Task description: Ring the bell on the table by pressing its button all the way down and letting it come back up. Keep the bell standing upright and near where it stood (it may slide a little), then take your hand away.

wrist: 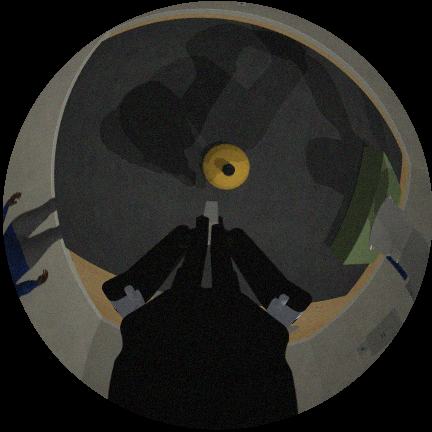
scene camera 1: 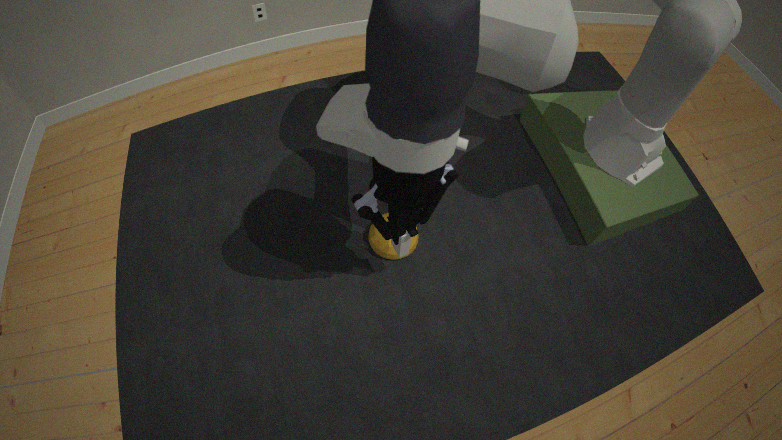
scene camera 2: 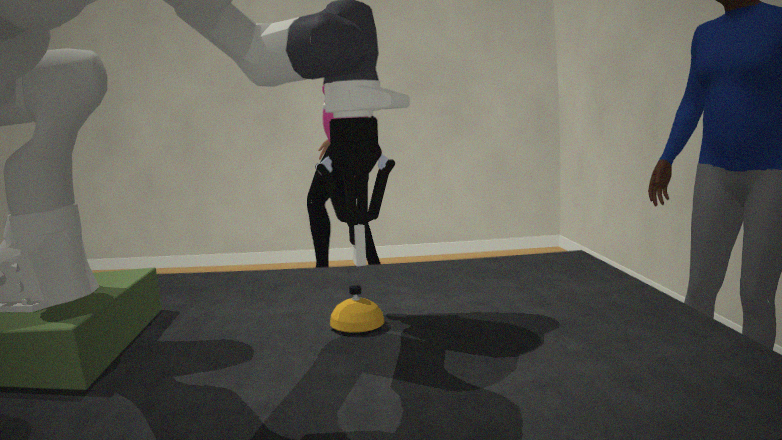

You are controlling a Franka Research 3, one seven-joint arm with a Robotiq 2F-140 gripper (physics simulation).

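Note:
A yellow dome bell [scene camera 1: 387,249] [scene camera 2: 356,317] [wrist: 239,175] stands upright on the dark mat. Its black button [scene camera 2: 355,289] [wrist: 228,170] is up on a short stem; in scene camera 1 it is hidden behind the gripper. My gripper [scene camera 1: 403,245] [scene camera 2: 359,263] [wrist: 210,210] is shut and empty, pointing down. In scene camera 2 its pale fingertips hang a short way above the button, with a gap between them. In the wrist view the fingertips appear below the bell and slightly left of the button.
The arm's base stands on a green block [scene camera 1: 617,205] [scene camera 2: 49,350] [wrist: 356,252]. A person in a blue top [scene camera 2: 738,87] stands at the right in scene camera 2. Another person, in black trousers [scene camera 2: 318,218], is partly hidden behind the gripper.

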